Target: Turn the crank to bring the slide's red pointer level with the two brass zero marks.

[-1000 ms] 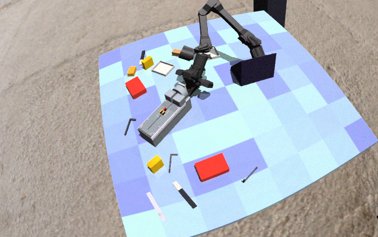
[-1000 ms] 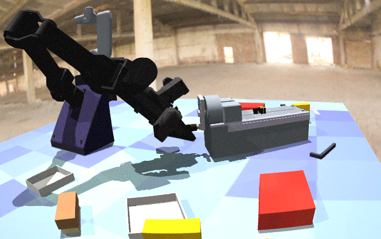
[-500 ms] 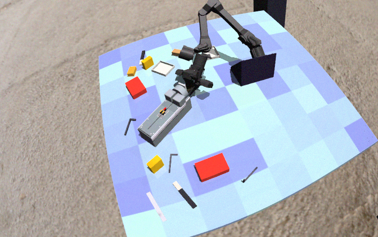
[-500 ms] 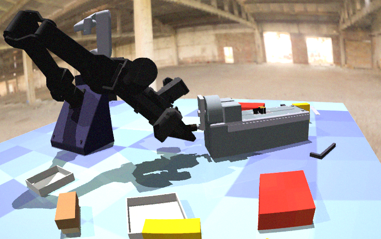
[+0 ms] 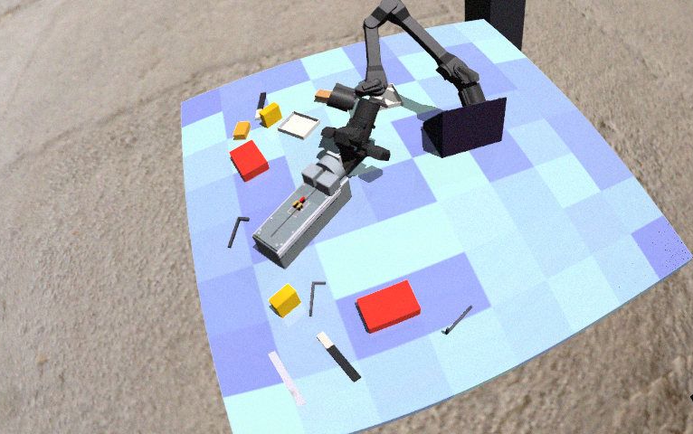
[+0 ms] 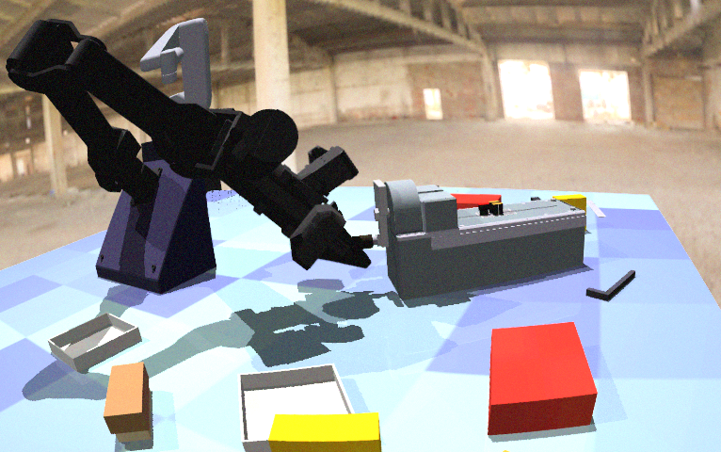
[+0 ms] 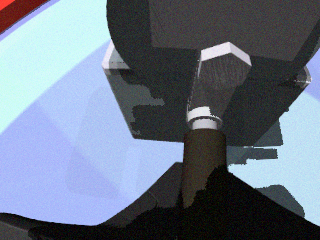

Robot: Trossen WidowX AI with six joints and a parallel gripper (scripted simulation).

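Now: the dark crank handle 30 mm above my gripper tip, 10 mm to the right of it and 10 mm behind it. Round my gripper tip: red pointer: 130 mm ahead, 70 mm to the left, 50 mm above; tan block: 340 mm to the right, 80 mm behind, 20 mm below.
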